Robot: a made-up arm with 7 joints.
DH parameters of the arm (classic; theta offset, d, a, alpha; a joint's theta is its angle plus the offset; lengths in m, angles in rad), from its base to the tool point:
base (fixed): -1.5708 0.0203 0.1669 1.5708
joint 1: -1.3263 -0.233 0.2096 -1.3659
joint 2: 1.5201 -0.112 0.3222 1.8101
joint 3: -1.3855 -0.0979 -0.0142 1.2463
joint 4: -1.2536 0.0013 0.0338 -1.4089
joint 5: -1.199 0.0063 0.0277 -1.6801
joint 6: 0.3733 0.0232 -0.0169 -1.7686
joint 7: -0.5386 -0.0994 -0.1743 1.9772
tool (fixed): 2.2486 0.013 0 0
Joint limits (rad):
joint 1: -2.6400..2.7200
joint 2: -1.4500..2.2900
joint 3: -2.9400..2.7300
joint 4: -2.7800..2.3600
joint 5: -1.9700..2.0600
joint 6: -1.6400..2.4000
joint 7: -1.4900..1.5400
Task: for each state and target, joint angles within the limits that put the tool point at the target. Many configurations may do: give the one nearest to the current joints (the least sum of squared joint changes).
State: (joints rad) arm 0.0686 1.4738 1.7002 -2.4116 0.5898 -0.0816 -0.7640
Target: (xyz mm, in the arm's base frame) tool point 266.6 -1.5 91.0
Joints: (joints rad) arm 0.0501 0.7670 1.3186 -2.7637 0.4319 -0.1602 -0.5036
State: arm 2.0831 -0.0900 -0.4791 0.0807 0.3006 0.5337 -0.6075
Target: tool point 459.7 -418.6 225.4
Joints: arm 2.4899 -0.2311 -0.5241 0.2906 0.1683 0.4214 -0.6466
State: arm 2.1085 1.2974 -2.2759 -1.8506 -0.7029 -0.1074 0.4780
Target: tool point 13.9 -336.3 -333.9
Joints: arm 2.4205 1.8193 -2.5461 -2.2098 -0.7829 -0.1571 1.0401
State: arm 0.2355 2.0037 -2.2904 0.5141 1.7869 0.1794 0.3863
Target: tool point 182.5 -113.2 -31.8
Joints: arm 0.2911 2.2275 -2.3138 0.3032 1.7746 0.3337 0.2767
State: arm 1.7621 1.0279 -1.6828 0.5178 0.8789 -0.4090 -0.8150
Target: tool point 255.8 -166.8 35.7
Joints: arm 1.7783 1.5762 -1.7839 0.2474 1.0361 -0.2537 -1.0657
